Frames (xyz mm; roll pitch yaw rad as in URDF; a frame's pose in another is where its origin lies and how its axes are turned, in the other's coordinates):
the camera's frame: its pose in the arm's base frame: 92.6 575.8 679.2 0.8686 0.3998 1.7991
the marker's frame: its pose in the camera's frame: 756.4 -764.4 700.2 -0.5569 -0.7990 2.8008
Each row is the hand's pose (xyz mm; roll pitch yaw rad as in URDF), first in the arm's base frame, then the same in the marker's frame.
Working: the arm's base frame: its pose in the marker's frame: -296.4 972.1 -1414.9 2.1022 -0.9482 0.6425

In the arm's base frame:
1: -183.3 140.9 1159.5 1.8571 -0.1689 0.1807
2: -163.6 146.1 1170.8 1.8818 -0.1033 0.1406
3: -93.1 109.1 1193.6 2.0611 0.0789 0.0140
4: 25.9 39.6 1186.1 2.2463 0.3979 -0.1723
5: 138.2 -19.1 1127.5 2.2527 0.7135 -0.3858
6: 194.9 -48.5 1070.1 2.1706 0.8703 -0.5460
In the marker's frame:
1: 563.0 277.5 -1835.5 -1.9535 -0.9740 0.2117
2: 580.4 275.1 -1820.3 -2.0449 -0.9967 0.3444
3: 642.1 320.1 -1788.3 -2.2135 -0.9974 0.7550
4: 709.2 422.4 -1724.4 -2.4729 -0.8833 1.3536
5: 727.1 536.1 -1645.3 -2.6460 -0.6680 1.7678
6: 712.6 605.6 -1597.1 -2.7056 -0.5296 1.9304

